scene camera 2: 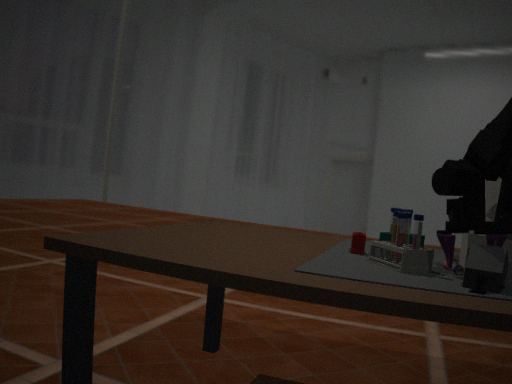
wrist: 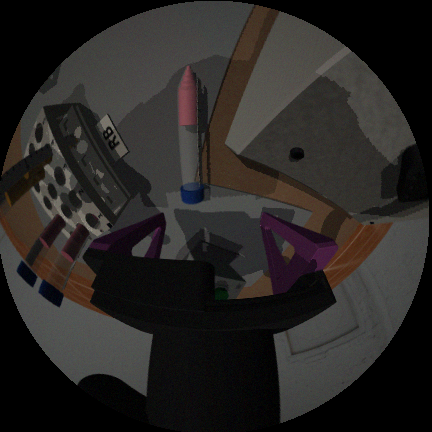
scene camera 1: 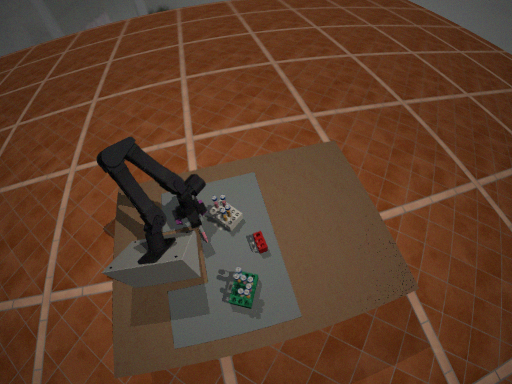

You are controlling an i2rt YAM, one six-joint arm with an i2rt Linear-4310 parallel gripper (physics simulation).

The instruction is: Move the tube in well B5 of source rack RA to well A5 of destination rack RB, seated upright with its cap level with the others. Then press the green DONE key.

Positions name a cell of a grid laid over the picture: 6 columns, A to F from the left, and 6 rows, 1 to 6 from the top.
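A grey mat (wrist: B2) is visible in the scene. The gripper (scene camera 2: F5), which can also be seen in the wrist view (wrist: C4), is open and holds nothing.
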